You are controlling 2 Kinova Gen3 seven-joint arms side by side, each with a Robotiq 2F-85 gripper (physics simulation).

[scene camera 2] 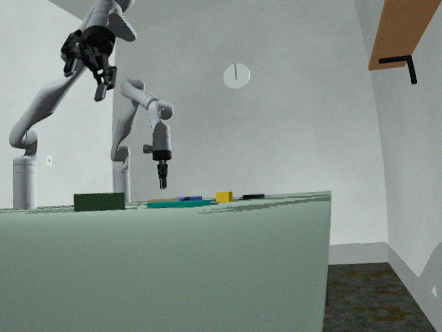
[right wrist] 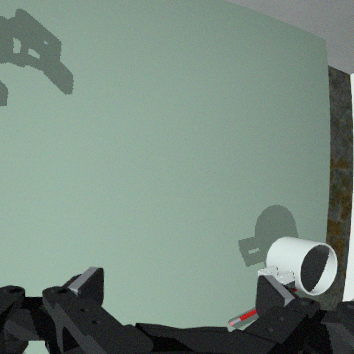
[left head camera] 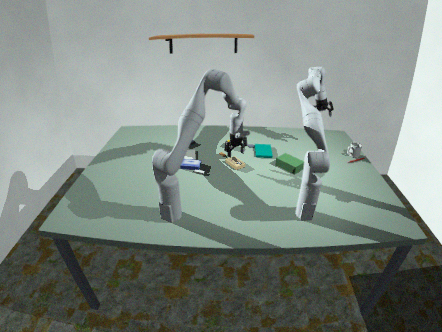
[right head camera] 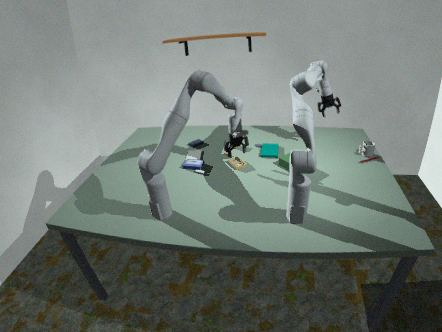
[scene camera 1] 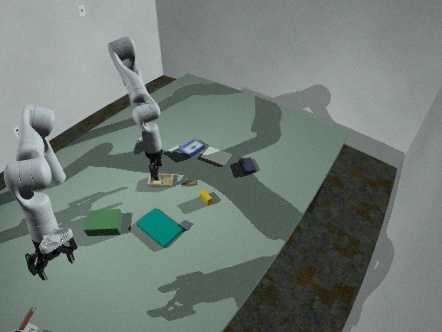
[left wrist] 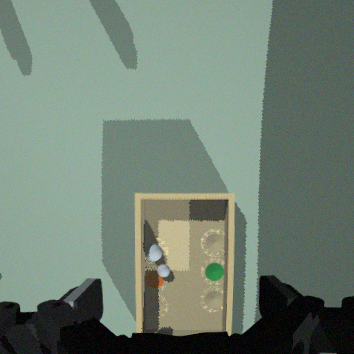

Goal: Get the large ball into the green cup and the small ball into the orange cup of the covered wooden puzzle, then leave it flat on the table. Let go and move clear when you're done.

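Frame: origin at the left arm's base, x left, y ahead, z down, level; millimetres.
Seen in the pictures: left gripper, between the fingertips: (scene camera 2: 163, 188) (left head camera: 235, 155) (right head camera: 237, 155) (scene camera 1: 158, 172) (left wrist: 180, 295); right gripper, between the fingertips: (scene camera 2: 83, 88) (right wrist: 179, 289) (left head camera: 323, 118) (right head camera: 331, 115) (scene camera 1: 58, 270); left arm's base, origin of its link: (left head camera: 172, 215) (right head camera: 163, 213); right arm's base, origin of its link: (left head camera: 304, 214) (right head camera: 296, 216) (scene camera 1: 57, 179).
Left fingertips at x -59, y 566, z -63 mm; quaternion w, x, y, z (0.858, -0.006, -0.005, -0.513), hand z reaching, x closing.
Note:
Pixels of each thing's top centre, then the offset from my left fingertips to it. "pt": a spot on its surface instead.
- wooden puzzle, centre of its top: (left wrist: 183, 273) (scene camera 2: 164, 198) (scene camera 1: 160, 178) (right head camera: 237, 161) (left head camera: 235, 161) dx +1, dy -1, dz +41 mm
- small grey ball, centre of its top: (left wrist: 162, 271) dx -5, dy +13, dz +51 mm
- orange cup, a spot on its surface: (left wrist: 154, 279) pt dx -5, dy +19, dz +43 mm
- green cup, a spot on its surface: (left wrist: 214, 271) pt dx +10, dy -20, dz +43 mm
- green block, centre of its top: (scene camera 2: 99, 193) (scene camera 1: 101, 219) (right head camera: 293, 159) (left head camera: 290, 159) dx -303, dy +128, dz +14 mm
- teal book, centre of its top: (scene camera 2: 178, 201) (scene camera 1: 158, 226) (right head camera: 269, 149) (left head camera: 263, 149) dx -91, dy +239, dz +48 mm
- yellow block, centre of its top: (scene camera 2: 223, 192) (scene camera 1: 205, 194) dx +142, dy +194, dz +26 mm
- blue-and-white box, centre of its top: (scene camera 2: 188, 196) (scene camera 1: 191, 146) (left head camera: 190, 162) (right head camera: 193, 162) dx +224, dy -141, dz +39 mm
- white mug, centre of its top: (right wrist: 311, 272) (right head camera: 367, 143) (left head camera: 354, 144) dx -683, dy +503, dz -23 mm
- red pen, centre of its top: (right wrist: 277, 299) dx -717, dy +445, dz +56 mm
The wooden puzzle (left head camera: 235, 163) (right head camera: 237, 163) (scene camera 1: 150, 184) (left wrist: 231, 240) lies flat on the table. In the left wrist view, its large grey ball (left wrist: 154, 252) rests by the left wall. The small grey ball (left wrist: 163, 270) is just below and right of it, at the upper right edge of the orange cup (left wrist: 154, 279). The green cup (left wrist: 214, 271) holds no ball and is by the right wall. My left gripper (left head camera: 236, 151) (right head camera: 237, 151) (scene camera 2: 163, 186) is open and empty above the puzzle, fingers on either side. My right gripper (right head camera: 331, 112) (scene camera 1: 58, 267) (right wrist: 179, 289) is open and empty, high above the table.
A green block (left head camera: 289, 163) (scene camera 1: 103, 222), a teal book (left head camera: 263, 150) (scene camera 1: 160, 227) and a yellow block (scene camera 1: 205, 197) (scene camera 2: 224, 197) lie around the puzzle. A blue-and-white box (scene camera 1: 192, 147) lies nearby. A white mug (right wrist: 285, 255) and red pen (right wrist: 247, 316) are at the far right of the head views.

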